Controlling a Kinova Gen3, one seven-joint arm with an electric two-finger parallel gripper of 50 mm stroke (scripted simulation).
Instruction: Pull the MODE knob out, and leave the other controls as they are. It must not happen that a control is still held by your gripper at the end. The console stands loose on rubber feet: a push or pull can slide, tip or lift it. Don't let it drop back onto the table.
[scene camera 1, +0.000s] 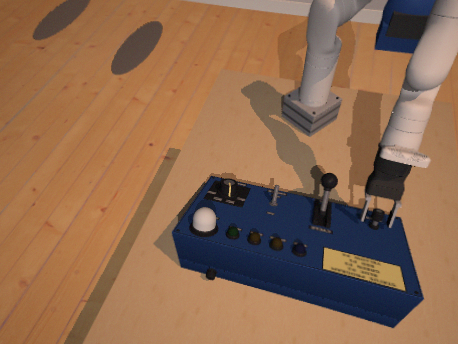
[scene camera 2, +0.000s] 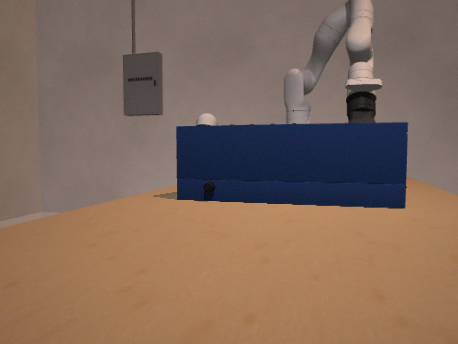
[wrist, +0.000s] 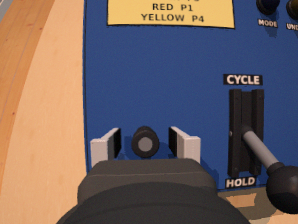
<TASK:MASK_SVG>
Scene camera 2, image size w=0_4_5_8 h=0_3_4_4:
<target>my gripper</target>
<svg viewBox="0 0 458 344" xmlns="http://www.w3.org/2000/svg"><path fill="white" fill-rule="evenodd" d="M347 99L348 123L375 122L376 106L373 95L359 93Z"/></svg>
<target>blue console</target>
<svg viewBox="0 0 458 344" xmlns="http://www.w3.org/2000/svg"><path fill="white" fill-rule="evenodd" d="M176 126L177 199L405 208L408 122L217 125L217 120L212 114L204 113L198 117L196 126Z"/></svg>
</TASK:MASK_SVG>
